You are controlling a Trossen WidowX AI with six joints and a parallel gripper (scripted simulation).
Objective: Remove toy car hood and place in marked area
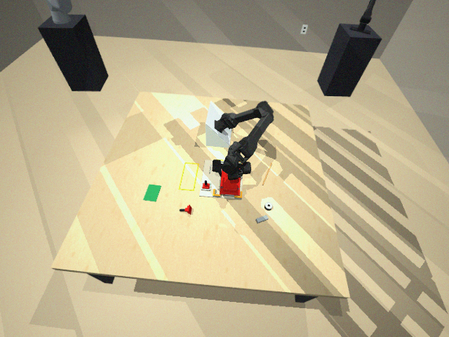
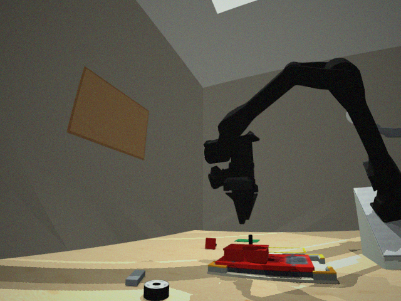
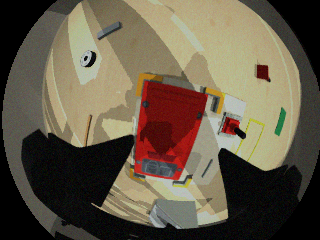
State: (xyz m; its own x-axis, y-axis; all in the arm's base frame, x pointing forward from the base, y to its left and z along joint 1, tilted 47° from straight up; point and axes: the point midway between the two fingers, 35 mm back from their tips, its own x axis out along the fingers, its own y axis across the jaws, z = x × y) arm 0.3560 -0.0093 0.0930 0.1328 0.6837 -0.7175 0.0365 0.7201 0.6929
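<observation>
My gripper tip is now 10 mm to the right of the red hood and 70 mm above it. Round my gripper tip: black wheel 120 mm ahead, 200 mm to the left, 100 mm below; then thin wooden stick 100 mm behind, 230 mm to the left, 100 mm below.
</observation>
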